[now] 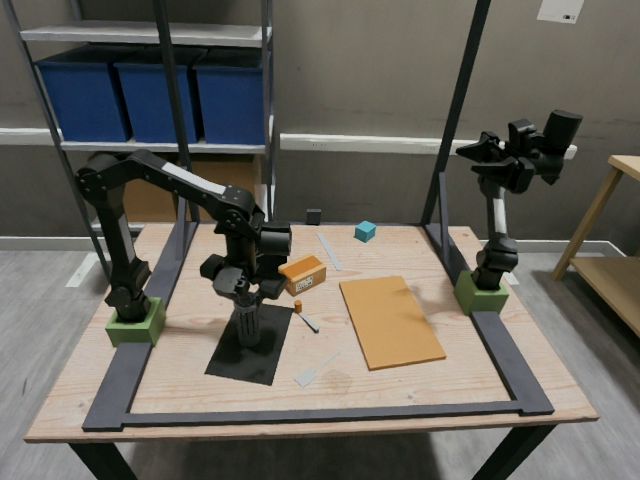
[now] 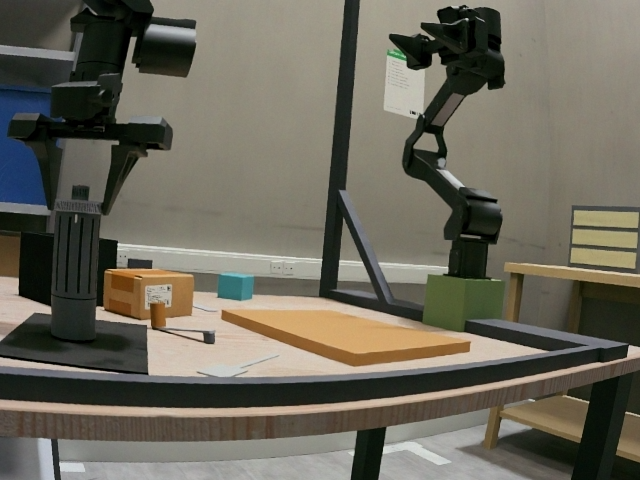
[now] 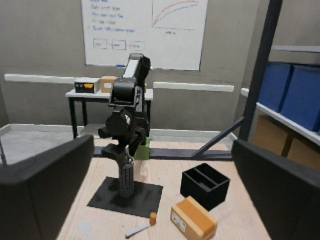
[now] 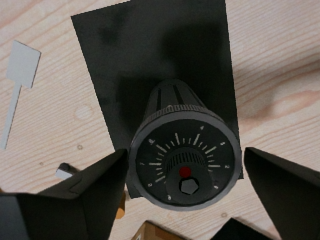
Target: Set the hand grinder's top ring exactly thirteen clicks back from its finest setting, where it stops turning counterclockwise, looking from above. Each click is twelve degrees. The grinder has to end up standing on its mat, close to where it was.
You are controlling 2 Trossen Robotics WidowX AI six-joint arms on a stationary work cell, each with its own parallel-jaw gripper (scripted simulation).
Scene:
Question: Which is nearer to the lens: the dark hand grinder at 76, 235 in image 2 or the cardboard box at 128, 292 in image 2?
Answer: The dark hand grinder.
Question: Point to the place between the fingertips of my left gripper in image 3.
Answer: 164, 144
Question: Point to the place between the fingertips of my right gripper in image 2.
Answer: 77, 212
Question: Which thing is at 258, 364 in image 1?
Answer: A black mat.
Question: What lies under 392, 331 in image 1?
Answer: An orange board.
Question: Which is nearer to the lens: the cardboard box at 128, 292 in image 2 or the teal cube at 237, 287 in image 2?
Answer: The cardboard box.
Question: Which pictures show my left gripper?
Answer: Image 1, image 2 and image 3 only.

